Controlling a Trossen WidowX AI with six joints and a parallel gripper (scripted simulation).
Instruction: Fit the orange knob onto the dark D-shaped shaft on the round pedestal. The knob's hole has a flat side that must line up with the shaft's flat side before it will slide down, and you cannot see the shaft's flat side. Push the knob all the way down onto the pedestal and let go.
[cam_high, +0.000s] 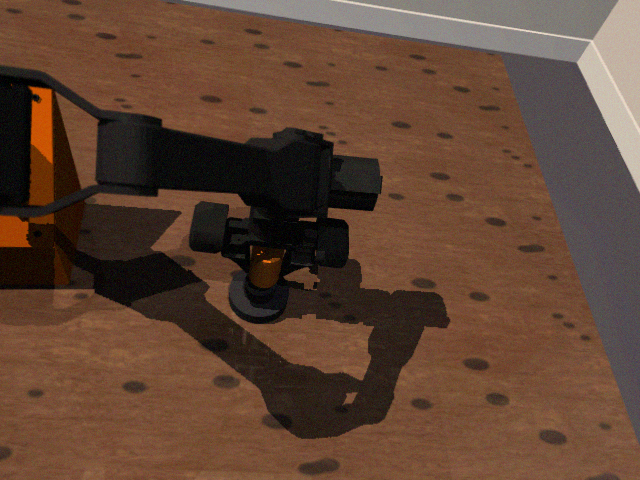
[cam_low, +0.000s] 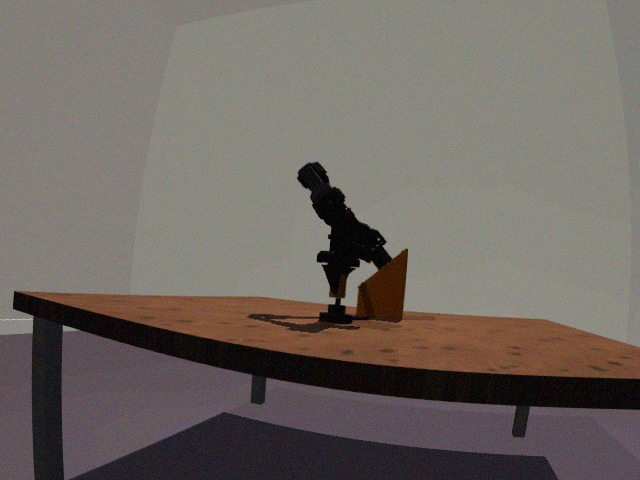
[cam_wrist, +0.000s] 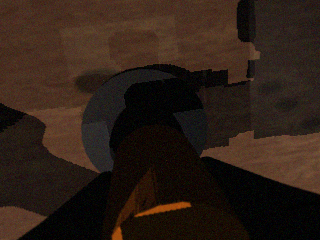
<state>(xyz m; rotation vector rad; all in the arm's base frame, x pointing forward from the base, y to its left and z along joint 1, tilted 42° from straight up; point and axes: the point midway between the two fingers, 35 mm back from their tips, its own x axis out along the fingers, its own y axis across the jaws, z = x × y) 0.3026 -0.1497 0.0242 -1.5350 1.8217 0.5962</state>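
Right now the knob is 20 mm above my gripper tip. The rest, counted from my gripper tip: dark pedestal: 40 mm below.
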